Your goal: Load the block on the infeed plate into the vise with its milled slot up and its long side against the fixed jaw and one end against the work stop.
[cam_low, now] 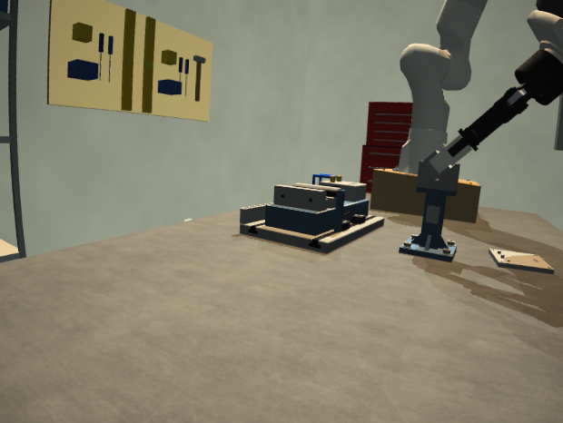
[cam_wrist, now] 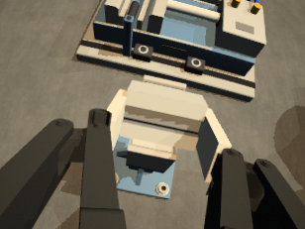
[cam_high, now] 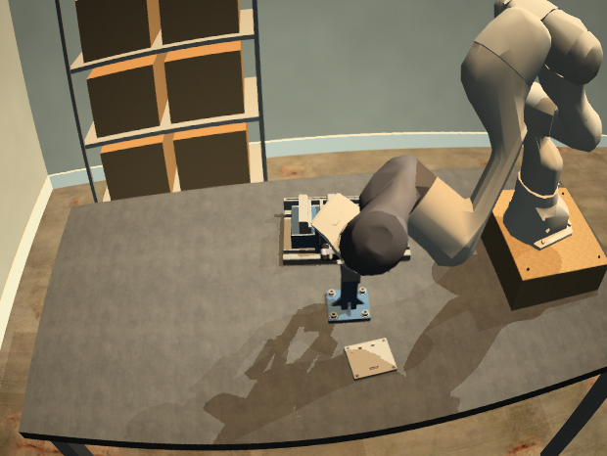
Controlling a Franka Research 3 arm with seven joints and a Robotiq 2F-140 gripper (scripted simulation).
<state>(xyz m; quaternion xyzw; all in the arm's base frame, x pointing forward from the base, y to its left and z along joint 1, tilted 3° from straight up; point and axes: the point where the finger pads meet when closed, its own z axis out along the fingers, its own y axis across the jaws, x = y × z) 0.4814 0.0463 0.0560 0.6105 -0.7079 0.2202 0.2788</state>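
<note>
Now: the part 1 cm to the right of my hand and 1 cm below it. From my hand the other things lie so: infeed plate (1 cm behind, 14 cm to the left, 17 cm below); work stop rod (3 cm ahead, 21 cm to the right, 8 cm below); cylinder rod (7 cm behind, 23 cm to the right, 10 cm below).
</note>
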